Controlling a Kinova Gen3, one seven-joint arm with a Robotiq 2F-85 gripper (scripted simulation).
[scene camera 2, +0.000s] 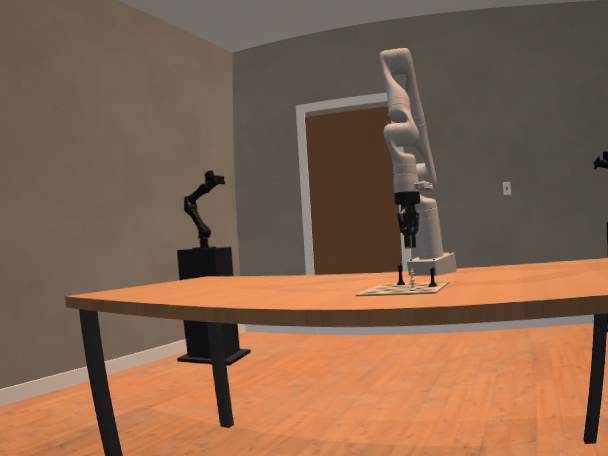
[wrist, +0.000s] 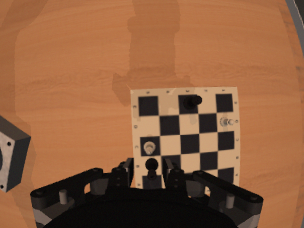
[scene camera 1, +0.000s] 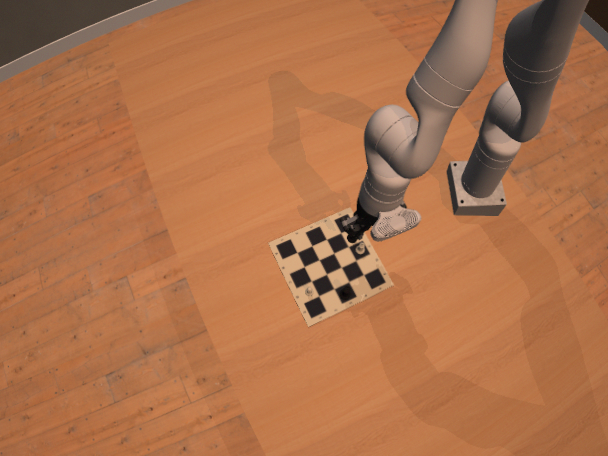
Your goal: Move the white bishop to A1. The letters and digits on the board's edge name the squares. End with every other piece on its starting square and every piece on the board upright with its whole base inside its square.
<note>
I see my gripper (scene camera 2: 410, 248) and a chessboard (scene camera 1: 319, 256).
The chessboard also shows in the wrist view (wrist: 194, 139). My gripper also shows in the wrist view (wrist: 148, 166) and in scene camera 1 (scene camera 1: 366, 232).
</note>
